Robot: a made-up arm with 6 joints.
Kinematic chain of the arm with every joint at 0, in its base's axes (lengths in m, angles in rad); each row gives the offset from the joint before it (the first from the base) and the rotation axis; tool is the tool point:
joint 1: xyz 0 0 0.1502 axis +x
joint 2: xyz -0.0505 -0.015 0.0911 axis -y
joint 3: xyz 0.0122 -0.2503 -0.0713 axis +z
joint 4: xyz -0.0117 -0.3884 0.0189 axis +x
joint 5: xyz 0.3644 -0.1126 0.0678 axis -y
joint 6: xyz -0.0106 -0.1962 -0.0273 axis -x
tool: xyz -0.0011 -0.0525 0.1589
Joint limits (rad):
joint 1: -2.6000..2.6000
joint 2: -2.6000..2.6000
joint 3: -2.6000..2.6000
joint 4: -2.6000..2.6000
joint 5: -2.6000..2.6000
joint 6: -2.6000..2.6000
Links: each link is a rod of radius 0.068 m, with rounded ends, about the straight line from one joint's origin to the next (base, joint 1, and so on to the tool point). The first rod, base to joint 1, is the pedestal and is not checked.
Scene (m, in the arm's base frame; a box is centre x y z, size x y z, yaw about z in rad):
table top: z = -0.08
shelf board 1: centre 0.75 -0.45 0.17 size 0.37 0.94 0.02 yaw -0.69
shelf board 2: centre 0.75 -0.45 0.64 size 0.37 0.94 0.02 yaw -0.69
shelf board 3: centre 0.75 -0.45 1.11 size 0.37 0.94 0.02 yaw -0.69
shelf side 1: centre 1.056 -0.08 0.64 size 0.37 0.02 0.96 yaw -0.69
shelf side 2: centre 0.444 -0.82 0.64 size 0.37 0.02 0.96 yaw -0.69
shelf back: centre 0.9 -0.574 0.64 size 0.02 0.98 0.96 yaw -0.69
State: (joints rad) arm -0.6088 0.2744 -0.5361 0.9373 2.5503 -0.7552
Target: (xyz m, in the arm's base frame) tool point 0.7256 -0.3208 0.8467
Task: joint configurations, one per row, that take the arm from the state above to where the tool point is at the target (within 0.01 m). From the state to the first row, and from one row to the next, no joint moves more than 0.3 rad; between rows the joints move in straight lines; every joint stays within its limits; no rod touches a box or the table.
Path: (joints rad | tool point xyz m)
1: -0.8898 0.2399 -0.5241 1.0561 2.4968 -0.5683 | 0.0366 -0.8554 0.6730
2: -1.1709 0.2054 -0.5121 1.1748 2.4433 -0.3813 | 0.0493 -0.6551 0.8243
3: -1.4519 0.1709 -0.5000 1.2936 2.3898 -0.1944 | 0.0562 -0.4267 0.9169
4: -1.7330 0.1364 -0.4880 1.4123 2.3364 -0.0075 | 0.0585 -0.1869 0.9470
5: -1.5306 0.2315 -0.2240 1.3064 2.4014 -0.2733 | 0.2333 -0.3322 0.9264
6: -1.3282 0.3265 0.0401 1.2004 2.4664 -0.5391 | 0.4229 -0.4180 0.8658
7: -1.1257 0.4216 0.3042 1.0945 2.5315 -0.8049 | 0.6073 -0.4223 0.7871
8: -0.9547 0.5421 0.5010 0.8173 2.5750 -1.0611 | 0.7256 -0.3208 0.8468

